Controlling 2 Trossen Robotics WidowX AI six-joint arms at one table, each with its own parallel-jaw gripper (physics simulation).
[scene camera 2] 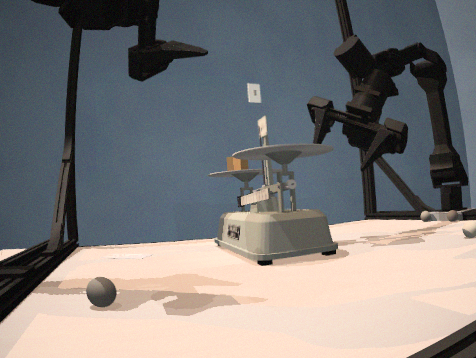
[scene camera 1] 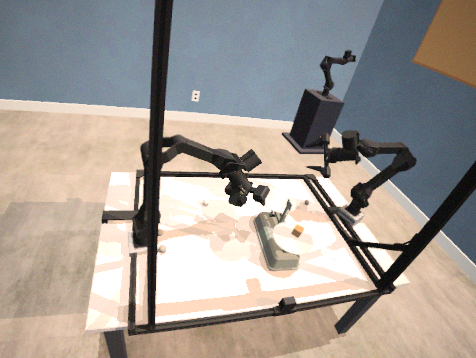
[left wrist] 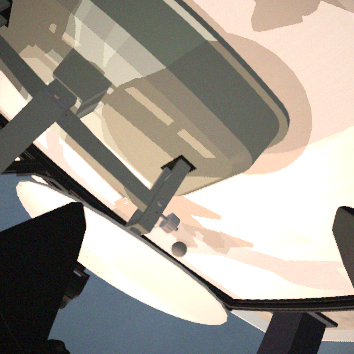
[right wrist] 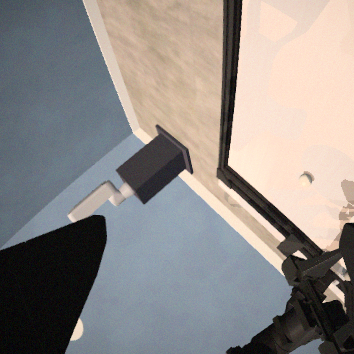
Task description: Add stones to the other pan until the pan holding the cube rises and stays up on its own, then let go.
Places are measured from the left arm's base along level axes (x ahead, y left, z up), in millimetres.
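Pixels of known places: left gripper, between the fingertips: [scene camera 2: 336,160] [scene camera 1: 255,203] [left wrist: 215,218]; right gripper, between the fingertips: [scene camera 2: 210,15] [scene camera 1: 305,156] [right wrist: 230,233]; left arm's base, origin of its link: [scene camera 1: 142,240] [right wrist: 327,271]; right arm's base, origin of its link: [scene camera 1: 352,210].
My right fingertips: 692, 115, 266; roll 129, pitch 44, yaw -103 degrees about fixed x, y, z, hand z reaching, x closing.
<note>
For each thing: its middle in the pictures, then the offset to it from my right fingertips, as dx, dy, dz. "*": a spot on its surface instead.
- orange cube, middle of its body: [scene camera 2: 237,164] [scene camera 1: 297,231] -172, -289, -129
- farther pan, a spot on its surface: [scene camera 2: 220,174] * -142, -308, -145
- green-grey balance, middle of its body: [left wrist: 36,122] [scene camera 2: 263,183] [scene camera 1: 282,223] -178, -210, -171
- pale pan, middle of its body: [left wrist: 112,265] [scene camera 2: 283,152] [scene camera 1: 278,200] -160, -117, -133
- dark grey stone, middle of its body: [scene camera 2: 101,291] [left wrist: 178,248] [scene camera 1: 306,202] +118, -9, -274
- pale stone, middle of its body: [scene camera 2: 470,229] [right wrist: 304,180] [scene camera 1: 205,202] -400, +63, -274
The orange cube [scene camera 1: 298,230] [scene camera 2: 237,163] sits on the farther pan [scene camera 2: 220,174] of the green-grey balance [scene camera 1: 266,245] [scene camera 2: 275,230] [left wrist: 210,75] in scene camera 2; that pan looks lower than the nearer, bare pan [scene camera 2: 282,151]. A pale pan [left wrist: 150,280] in the left wrist view shows no stone. A dark grey stone [scene camera 1: 306,202] [scene camera 2: 101,292] [left wrist: 179,249] lies on the table. My left gripper [scene camera 1: 250,200] [scene camera 2: 341,155] [left wrist: 215,218] is open and empty, above and beside the balance. My right gripper [scene camera 1: 308,156] [right wrist: 230,233] is open and empty, high up, away from the balance.
A pale stone [scene camera 1: 205,203] [right wrist: 306,178] lies toward the back of the table in scene camera 1. Other stones [scene camera 1: 162,248] [scene camera 2: 425,216] [scene camera 2: 452,215] lie near the left arm's base. A black frame [scene camera 1: 225,318] borders the table, with tall posts [scene camera 1: 157,115] standing up.
</note>
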